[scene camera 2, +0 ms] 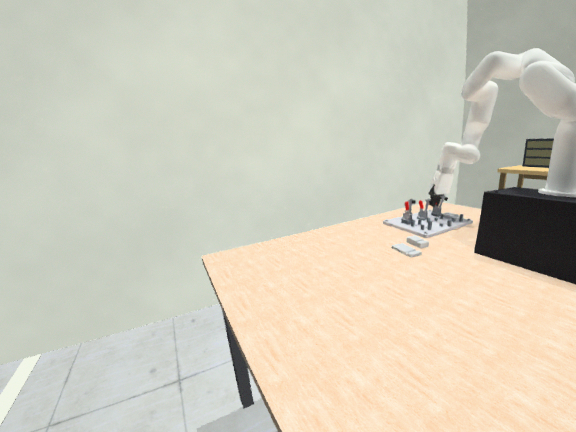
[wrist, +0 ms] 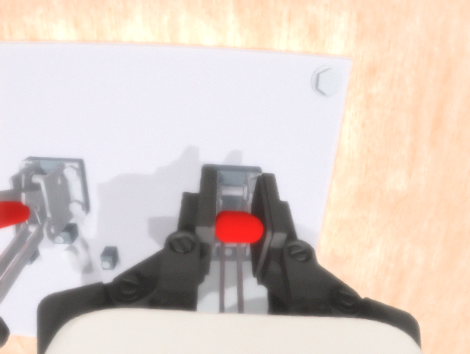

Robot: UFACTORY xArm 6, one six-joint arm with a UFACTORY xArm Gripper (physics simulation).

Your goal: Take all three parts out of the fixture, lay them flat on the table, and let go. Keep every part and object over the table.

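Seen in the pictures: gripper, fingertip midpoint: (scene camera 2: 433,205) (wrist: 233,193); arm's base, origin of the base link: (scene camera 2: 563,194).
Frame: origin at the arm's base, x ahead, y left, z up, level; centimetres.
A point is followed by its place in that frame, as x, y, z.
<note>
My gripper (scene camera 2: 436,200) {46.8, -16.1, -13.9} (wrist: 233,193) {46.8, -16.1, -13.9} is shut on the red handle (wrist: 241,227) {47.5, -16.3, -9.6} of the toggle clamp at the right end of the fixture in the wrist view. The clamp's arm reaches down the wrist view over a pale grey part (wrist: 256,296) {37.7, -16.5, -16.2}, partly hidden by the gripper. The fixture (scene camera 2: 395,223) {52.1, 10.2, -18.4} (wrist: 150,95) {51.5, -12.1, -18.3} is a light grey plate on the table (scene camera 2: 350,310) {27.3, 69.3, -19.9}. One grey part (scene camera 2: 417,242) {34.5, 25.1, -18.2} and another, flatter grey part (scene camera 2: 406,250) {34.4, 32.9, -18.8} lie flat on the table in front of the plate, side by side and apart.
Two more clamps with red handles (scene camera 2: 407,205) {49.3, 6.0, -10.4} (scene camera 2: 421,204) {47.8, -4.6, -11.4} stand upright on the plate; one clamp's handle (wrist: 12,213) {48.1, -6.1, -12.2} shows at the wrist view's left. Small dark pins (wrist: 109,257) {41.7, -7.1, -17.2} rise from the plate. The black robot base (scene camera 2: 520,235) {7.0, 18.0, -10.4} stands right of the fixture.
</note>
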